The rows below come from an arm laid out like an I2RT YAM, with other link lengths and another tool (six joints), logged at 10 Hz.
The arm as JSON. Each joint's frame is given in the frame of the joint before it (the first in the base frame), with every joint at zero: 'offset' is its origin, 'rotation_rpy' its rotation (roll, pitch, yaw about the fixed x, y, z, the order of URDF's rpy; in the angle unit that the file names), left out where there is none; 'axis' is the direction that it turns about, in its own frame. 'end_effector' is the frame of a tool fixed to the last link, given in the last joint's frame.
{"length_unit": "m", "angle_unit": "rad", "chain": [
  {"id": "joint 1", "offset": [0.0, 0.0, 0.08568], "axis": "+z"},
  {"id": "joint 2", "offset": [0.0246, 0.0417, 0.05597], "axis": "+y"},
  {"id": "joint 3", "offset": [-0.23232, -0.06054, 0.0], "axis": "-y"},
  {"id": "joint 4", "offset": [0.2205, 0.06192, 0.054], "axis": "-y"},
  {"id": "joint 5", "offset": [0.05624, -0.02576, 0.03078], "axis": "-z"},
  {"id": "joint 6", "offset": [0.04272, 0.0, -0.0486], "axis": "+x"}
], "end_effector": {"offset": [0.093, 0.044, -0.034], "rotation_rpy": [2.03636, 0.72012, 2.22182]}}
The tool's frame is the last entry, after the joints.
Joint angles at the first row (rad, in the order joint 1, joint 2, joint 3, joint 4, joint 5, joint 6):
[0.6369 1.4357 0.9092 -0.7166 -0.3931 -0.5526]
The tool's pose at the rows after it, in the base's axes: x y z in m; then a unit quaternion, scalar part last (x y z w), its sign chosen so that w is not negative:
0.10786, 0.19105, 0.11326, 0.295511, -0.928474, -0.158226, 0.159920
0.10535, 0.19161, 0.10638, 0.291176, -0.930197, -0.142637, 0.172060
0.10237, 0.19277, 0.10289, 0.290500, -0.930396, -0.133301, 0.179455
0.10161, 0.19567, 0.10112, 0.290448, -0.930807, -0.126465, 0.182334
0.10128, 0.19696, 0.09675, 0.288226, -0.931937, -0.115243, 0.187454
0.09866, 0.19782, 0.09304, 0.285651, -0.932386, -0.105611, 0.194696
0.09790, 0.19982, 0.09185, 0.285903, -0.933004, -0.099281, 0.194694
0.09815, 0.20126, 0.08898, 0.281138, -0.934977, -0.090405, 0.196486
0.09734, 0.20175, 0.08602, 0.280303, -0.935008, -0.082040, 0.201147
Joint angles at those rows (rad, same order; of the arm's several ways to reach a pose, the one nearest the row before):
[0.6632 1.4658 0.9096 -0.7093 -0.3595 -0.5377]
[0.6849 1.4975 0.9100 -0.7075 -0.3332 -0.5217]
[0.7048 1.5146 0.9111 -0.7078 -0.3180 -0.5087]
[0.7231 1.5326 0.9218 -0.7071 -0.3042 -0.4957]
[0.7380 1.5581 0.9287 -0.7044 -0.2848 -0.4854]
[0.7551 1.5772 0.9306 -0.7052 -0.2699 -0.4709]
[0.7704 1.5875 0.9379 -0.7048 -0.2562 -0.4606]
[0.7822 1.6058 0.9455 -0.7032 -0.2375 -0.4458]
[0.7922 1.6245 0.9512 -0.7052 -0.2260 -0.4404]

